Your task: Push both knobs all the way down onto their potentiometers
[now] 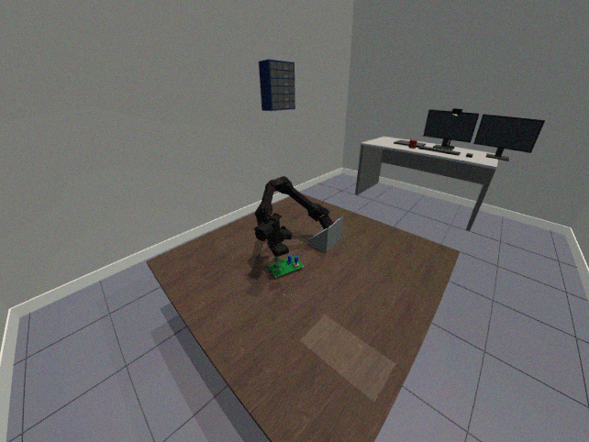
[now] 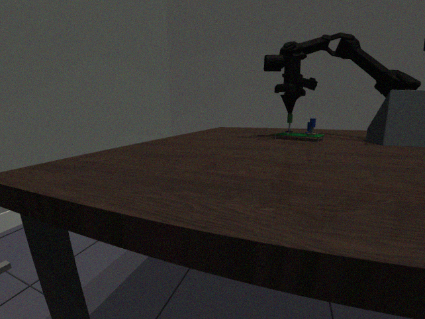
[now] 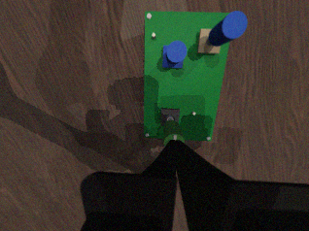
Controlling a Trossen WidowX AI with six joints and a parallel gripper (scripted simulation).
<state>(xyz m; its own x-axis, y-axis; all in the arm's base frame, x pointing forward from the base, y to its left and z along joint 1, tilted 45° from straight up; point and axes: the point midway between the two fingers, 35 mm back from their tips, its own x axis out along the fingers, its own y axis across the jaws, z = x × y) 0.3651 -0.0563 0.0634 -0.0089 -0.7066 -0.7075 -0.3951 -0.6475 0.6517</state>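
My gripper tip is now 1 cm above the green knob. From my gripper tip the other things lie so: blue knob (7 cm behind, 3 cm to the left, 5 cm below).
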